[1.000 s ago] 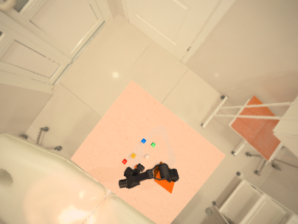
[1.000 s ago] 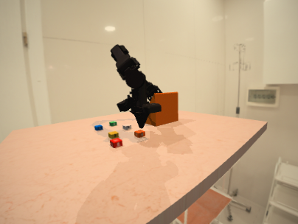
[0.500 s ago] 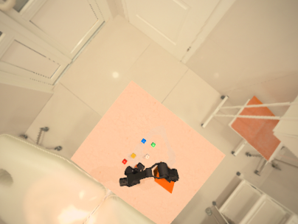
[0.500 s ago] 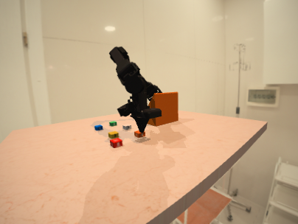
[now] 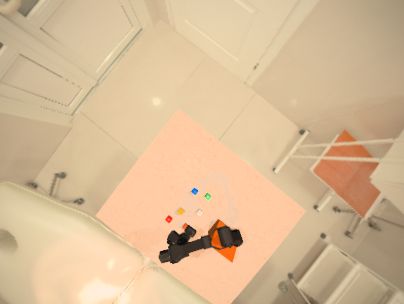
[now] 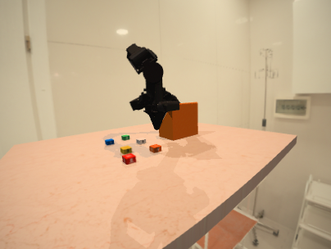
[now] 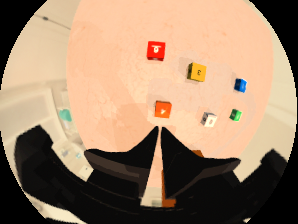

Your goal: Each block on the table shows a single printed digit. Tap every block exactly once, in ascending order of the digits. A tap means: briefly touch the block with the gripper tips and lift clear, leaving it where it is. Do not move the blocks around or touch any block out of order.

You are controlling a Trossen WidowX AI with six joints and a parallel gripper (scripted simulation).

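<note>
Right now the red block is 12 cm ahead of my gripper tip, 2 cm to the left of it and 7 cm below it. Also, from my gripper tip: orange block 1 cm to the right, 7 cm below; then yellow block 10 cm ahead, 7 cm to the right, 7 cm below; then white block 14 cm to the right, 7 cm below.
</note>
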